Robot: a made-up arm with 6 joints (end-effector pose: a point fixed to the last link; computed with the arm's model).
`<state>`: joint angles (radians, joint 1 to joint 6).
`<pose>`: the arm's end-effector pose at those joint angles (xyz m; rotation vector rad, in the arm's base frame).
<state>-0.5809 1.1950 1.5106 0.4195 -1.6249 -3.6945</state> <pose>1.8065 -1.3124 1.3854 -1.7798 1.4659 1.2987</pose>
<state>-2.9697 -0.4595 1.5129 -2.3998 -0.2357 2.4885</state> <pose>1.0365 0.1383 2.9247 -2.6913 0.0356 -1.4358</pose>
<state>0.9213 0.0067 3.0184 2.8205 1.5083 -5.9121</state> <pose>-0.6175 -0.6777 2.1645 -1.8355 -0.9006 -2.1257</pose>
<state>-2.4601 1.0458 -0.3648 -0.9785 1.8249 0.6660</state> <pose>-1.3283 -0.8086 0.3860 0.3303 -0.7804 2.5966</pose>
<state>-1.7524 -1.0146 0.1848 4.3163 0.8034 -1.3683</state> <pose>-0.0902 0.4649 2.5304 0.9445 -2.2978 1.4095</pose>
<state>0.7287 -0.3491 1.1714 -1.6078 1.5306 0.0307</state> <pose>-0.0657 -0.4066 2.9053 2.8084 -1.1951 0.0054</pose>
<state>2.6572 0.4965 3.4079 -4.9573 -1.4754 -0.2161</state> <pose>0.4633 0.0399 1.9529 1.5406 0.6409 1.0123</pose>
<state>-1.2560 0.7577 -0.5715 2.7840 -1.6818 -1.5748</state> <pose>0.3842 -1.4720 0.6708 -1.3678 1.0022 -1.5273</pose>
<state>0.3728 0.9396 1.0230 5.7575 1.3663 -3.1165</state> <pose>2.0386 0.6601 1.8604 -1.9592 0.0691 -1.5561</pose>
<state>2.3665 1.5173 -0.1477 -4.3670 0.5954 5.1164</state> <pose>-0.9738 0.7618 -0.4648 1.7136 -0.6430 -2.0551</pose>
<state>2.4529 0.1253 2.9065 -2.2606 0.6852 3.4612</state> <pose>0.7848 -0.4816 2.3215 1.5009 -0.5474 0.5599</pose>
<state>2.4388 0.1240 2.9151 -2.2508 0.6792 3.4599</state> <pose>0.7835 -0.4973 2.3083 1.5005 -0.5521 0.5309</pose>
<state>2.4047 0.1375 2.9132 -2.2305 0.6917 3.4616</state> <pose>0.7514 -0.5049 2.3229 1.4567 -0.5666 0.5140</pose>
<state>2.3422 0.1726 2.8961 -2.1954 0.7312 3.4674</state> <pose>0.6765 -0.4937 2.3750 1.3501 -0.5905 0.5111</pose>
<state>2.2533 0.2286 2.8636 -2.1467 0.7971 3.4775</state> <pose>0.5652 -0.4481 2.4562 1.1808 -0.6126 0.5120</pose>
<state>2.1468 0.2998 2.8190 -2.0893 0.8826 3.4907</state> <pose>0.4392 -0.3559 2.5463 0.9658 -0.6179 0.5025</pose>
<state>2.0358 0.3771 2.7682 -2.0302 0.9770 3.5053</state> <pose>0.3273 -0.2216 2.6234 0.7352 -0.5971 0.4752</pose>
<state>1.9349 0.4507 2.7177 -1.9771 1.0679 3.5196</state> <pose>0.2497 -0.0677 2.6754 0.5217 -0.5537 0.4351</pose>
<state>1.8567 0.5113 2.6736 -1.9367 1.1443 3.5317</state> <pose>0.2086 0.0742 2.7024 0.3510 -0.5019 0.3963</pose>
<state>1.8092 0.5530 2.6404 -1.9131 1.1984 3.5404</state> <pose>0.1910 0.1803 2.7134 0.2362 -0.4585 0.3738</pose>
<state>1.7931 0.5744 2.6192 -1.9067 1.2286 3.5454</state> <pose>0.1823 0.2424 2.7183 0.1762 -0.4338 0.3754</pose>
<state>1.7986 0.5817 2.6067 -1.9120 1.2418 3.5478</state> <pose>0.1748 0.2726 2.7223 0.1531 -0.4250 0.3954</pose>
